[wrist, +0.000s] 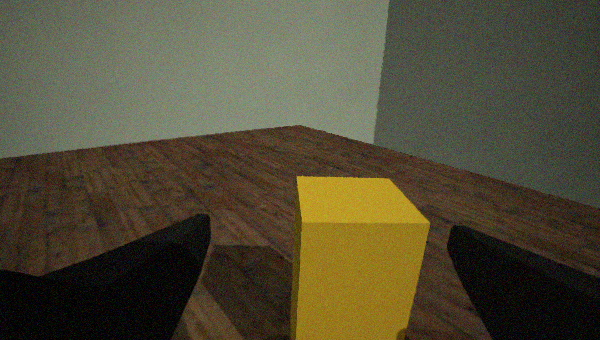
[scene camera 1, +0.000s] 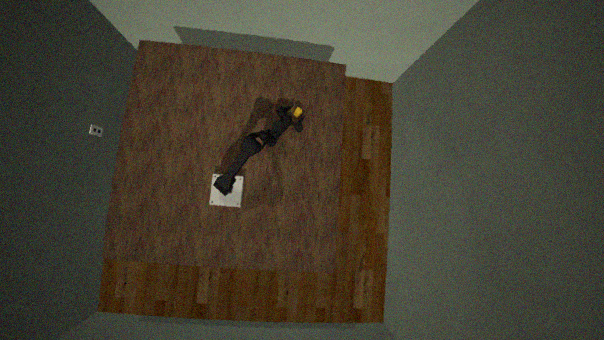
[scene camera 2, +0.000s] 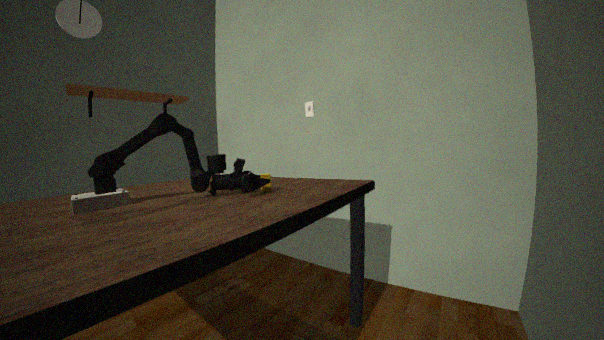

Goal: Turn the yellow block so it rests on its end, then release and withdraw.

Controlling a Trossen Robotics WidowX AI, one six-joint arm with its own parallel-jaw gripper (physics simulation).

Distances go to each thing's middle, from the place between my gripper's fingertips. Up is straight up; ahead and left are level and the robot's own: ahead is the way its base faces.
Now: hand 1 cm past the yellow block (wrist: 358, 247), 1 cm to the right of it and 1 cm above it.
